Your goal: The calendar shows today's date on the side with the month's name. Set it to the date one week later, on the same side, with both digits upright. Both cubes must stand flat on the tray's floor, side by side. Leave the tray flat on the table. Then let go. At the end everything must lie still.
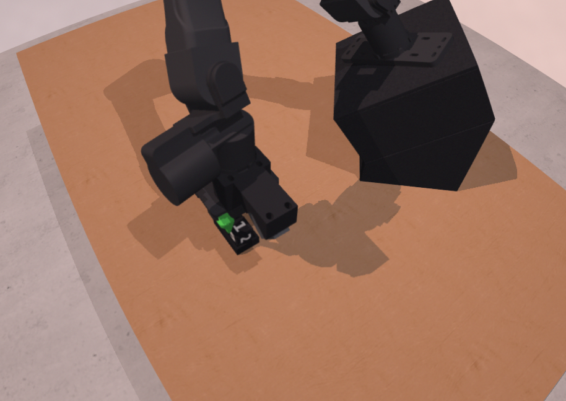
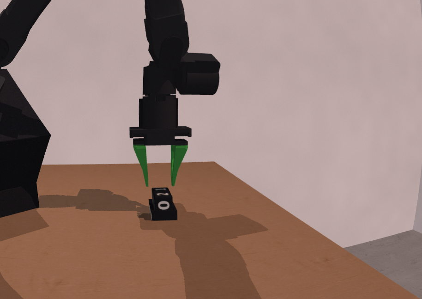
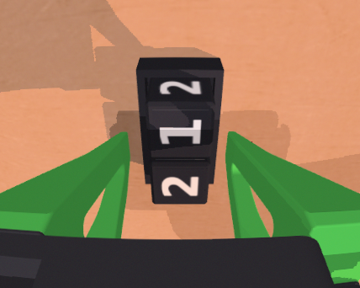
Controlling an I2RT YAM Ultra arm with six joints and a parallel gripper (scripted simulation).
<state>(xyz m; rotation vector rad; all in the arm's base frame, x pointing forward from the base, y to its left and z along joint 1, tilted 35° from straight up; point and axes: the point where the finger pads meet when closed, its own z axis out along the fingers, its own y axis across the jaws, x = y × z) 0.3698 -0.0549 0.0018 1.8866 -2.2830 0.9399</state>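
Now: hand 5 cm above the black tray and 1 cm to the left of it.
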